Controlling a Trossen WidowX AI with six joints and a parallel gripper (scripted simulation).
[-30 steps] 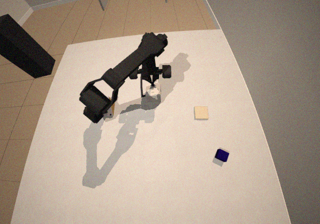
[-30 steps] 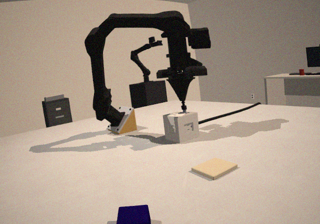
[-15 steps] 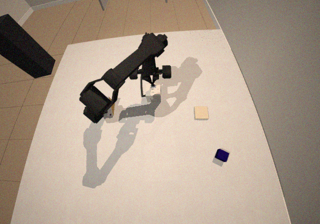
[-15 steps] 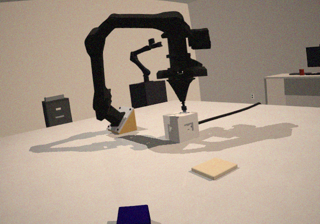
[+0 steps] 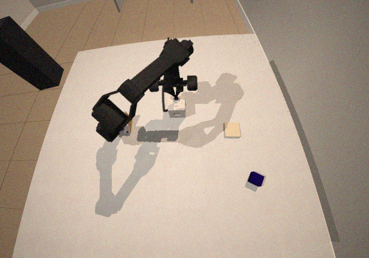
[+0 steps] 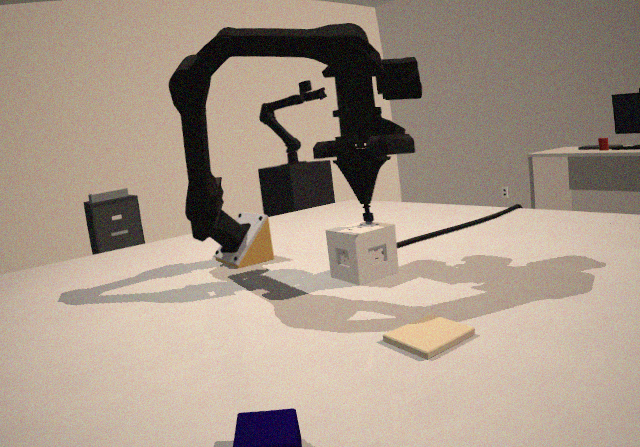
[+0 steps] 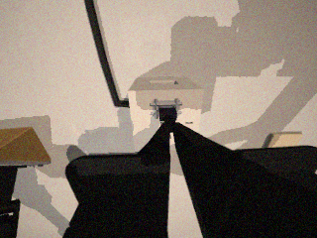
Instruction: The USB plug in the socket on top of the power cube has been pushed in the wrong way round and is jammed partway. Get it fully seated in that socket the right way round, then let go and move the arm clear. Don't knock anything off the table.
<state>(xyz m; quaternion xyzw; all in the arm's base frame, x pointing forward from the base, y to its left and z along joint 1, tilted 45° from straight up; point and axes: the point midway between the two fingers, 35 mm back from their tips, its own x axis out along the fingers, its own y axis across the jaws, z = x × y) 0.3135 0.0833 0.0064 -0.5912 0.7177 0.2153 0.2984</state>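
The dark USB plug lies 20 mm below my gripper tip. From my gripper tip the other things lie so: dark blue block: 390 mm to the right, 260 mm ahead, 90 mm below; flat tan pad: 230 mm ahead, 160 mm to the right, 100 mm below; USB socket: 40 mm below.
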